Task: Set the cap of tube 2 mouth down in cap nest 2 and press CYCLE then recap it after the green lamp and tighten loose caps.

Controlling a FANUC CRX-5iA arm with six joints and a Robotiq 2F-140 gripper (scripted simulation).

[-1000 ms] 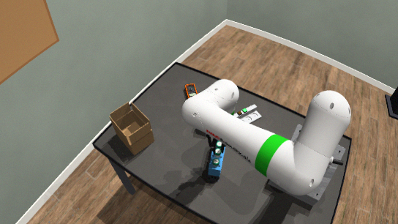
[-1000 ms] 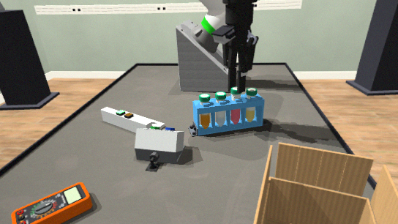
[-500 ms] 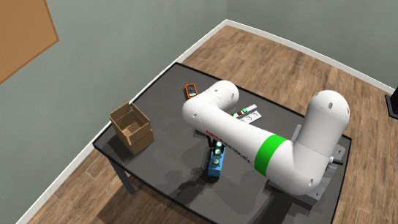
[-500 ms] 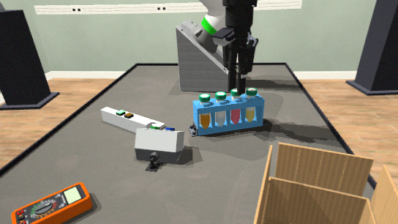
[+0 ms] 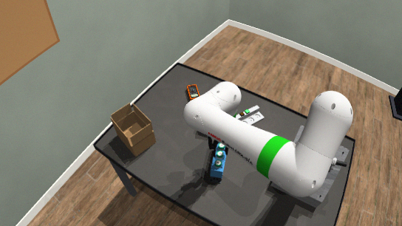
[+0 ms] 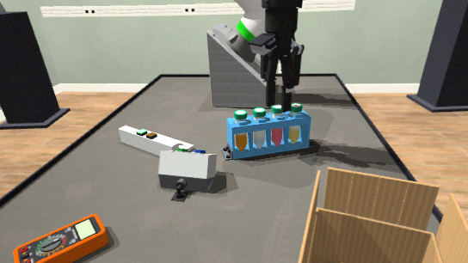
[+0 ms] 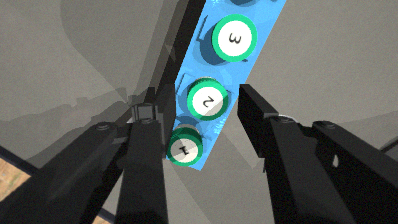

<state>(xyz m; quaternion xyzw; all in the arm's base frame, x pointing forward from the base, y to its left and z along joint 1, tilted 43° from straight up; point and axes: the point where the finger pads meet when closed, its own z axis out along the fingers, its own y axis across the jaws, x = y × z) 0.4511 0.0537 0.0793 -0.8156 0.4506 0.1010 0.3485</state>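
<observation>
Right now my hand is 30 mm above the cap 2. From my hand the other things lie so: cap 1: 10 mm behind, 50 mm to the left, 40 mm below; cap 4: 20 mm ahead, 100 mm to the right, 40 mm below; cap 3: 10 mm ahead, 50 mm to the right, 40 mm below.
</observation>
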